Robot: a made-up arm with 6 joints.
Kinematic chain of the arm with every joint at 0, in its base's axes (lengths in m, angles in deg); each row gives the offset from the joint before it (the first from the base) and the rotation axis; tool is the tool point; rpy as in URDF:
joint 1: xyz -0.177 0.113 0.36 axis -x
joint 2: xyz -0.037 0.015 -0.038 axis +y
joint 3: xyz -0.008 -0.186 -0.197 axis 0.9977 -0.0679 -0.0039
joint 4: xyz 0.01 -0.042 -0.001 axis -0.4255 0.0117 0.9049
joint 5: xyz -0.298 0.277 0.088 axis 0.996 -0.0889 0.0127
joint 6: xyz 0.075 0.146 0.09 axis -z
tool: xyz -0.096 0.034 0.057 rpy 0 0 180
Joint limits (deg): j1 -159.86..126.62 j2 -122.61..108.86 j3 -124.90..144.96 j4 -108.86..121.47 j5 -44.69..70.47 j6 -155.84..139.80
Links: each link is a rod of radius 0.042 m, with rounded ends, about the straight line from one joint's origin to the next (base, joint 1, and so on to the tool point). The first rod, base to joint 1, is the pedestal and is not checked.
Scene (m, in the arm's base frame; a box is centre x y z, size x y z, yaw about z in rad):
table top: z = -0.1
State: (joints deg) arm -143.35 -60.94 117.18 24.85 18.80 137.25
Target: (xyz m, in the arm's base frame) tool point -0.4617 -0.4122 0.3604
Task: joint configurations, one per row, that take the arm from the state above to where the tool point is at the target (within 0.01 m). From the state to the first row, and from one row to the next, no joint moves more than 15 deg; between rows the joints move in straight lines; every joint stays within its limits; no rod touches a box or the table.
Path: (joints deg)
1: -129.23 -56.13 111.19 22.23 13.15 135.57
2: -115.10 -51.31 105.20 19.61 7.51 133.88
3: -100.98 -46.50 99.21 16.99 1.86 132.20
4: -86.85 -41.68 93.22 14.37 -3.78 130.52
5: -72.73 -36.87 87.23 11.75 -9.43 128.84
6: -58.60 -32.06 81.24 9.12 -15.07 127.15
7: -44.48 -27.24 75.25 6.50 -20.72 125.47
8: -30.35 -22.43 69.26 3.88 -26.36 123.79
9: -16.23 -17.62 63.27 1.26 -32.01 122.11
10: -2.10 -12.80 57.28 -1.36 -37.65 120.42
11: -3.92 -11.43 69.85 -0.63 -27.56 116.68
12: -5.75 -10.05 82.42 0.10 -17.47 112.94
13: -7.57 -8.68 94.99 0.83 -7.38 109.19
14: -9.40 -7.30 107.56 1.57 2.71 105.45

